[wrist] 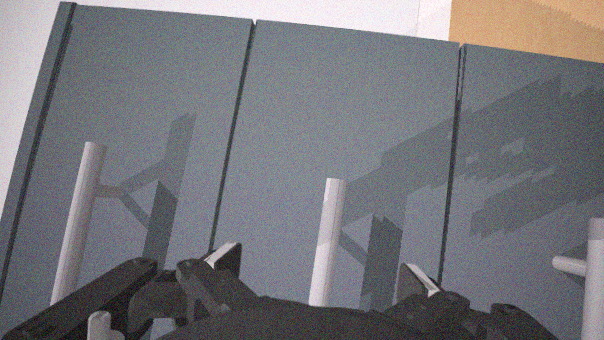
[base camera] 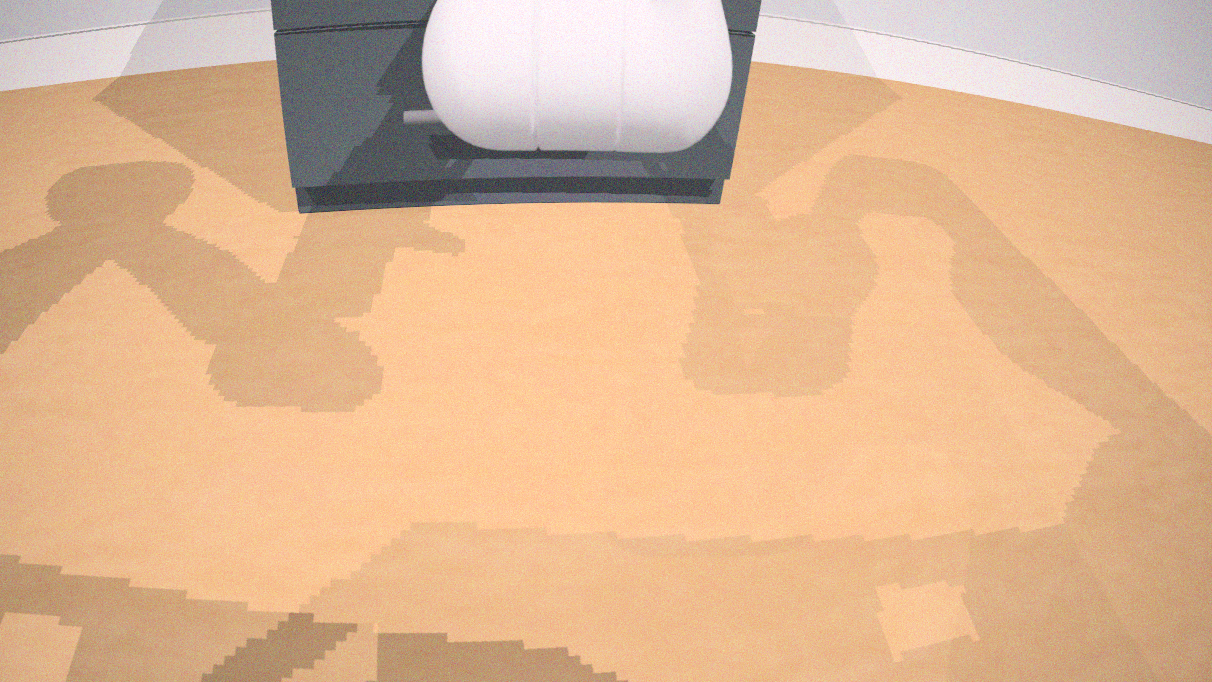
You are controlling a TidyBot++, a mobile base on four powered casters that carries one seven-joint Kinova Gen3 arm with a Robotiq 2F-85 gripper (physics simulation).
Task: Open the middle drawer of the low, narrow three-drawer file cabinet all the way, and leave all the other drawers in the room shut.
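Frame: origin at the arm's base, x ahead, y left, z up, level; metres.
Seen in the pictures: gripper, fingertip midpoint: (wrist: 318, 271).
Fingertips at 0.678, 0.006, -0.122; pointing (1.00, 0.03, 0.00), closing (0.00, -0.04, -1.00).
A point is followed by its place in that frame, as x, y, z.
The dark grey three-drawer file cabinet (base camera: 339, 152) @[0.684, 0.212, -0.323] (wrist: 150, 65) @[0.734, -0.106, 0.026] stands against the wall. It shows turned sideways in the wrist view, with its top to the left. The middle drawer (wrist: 345, 100) @[0.733, -0.097, -0.125] looks shut and flush with the top drawer (wrist: 165, 90) @[0.731, -0.088, 0.009] and the bottom drawer (wrist: 520, 200) @[0.725, -0.045, -0.251]. The middle drawer's pale bar handle (wrist: 327, 240) @[0.684, -0.009, -0.125] stands upright in the wrist view. My gripper (wrist: 318, 271) @[0.677, 0.006, -0.122] is open, with one fingertip on each side of that handle in the view. The handle's lower part is hidden behind the gripper body. In the base camera view the arm hides the gripper.
The white arm link (base camera: 576, 76) @[0.326, -0.003, -0.119] covers much of the cabinet front in the base camera view. The top drawer's handle (wrist: 80, 220) @[0.683, 0.005, 0.025] and the bottom drawer's handle (base camera: 416, 116) @[0.662, 0.131, -0.277] (wrist: 594, 280) @[0.687, -0.009, -0.275] stick out on either side of the middle one. The wall (base camera: 1017, 50) @[1.404, -0.857, -0.288] is behind the cabinet.
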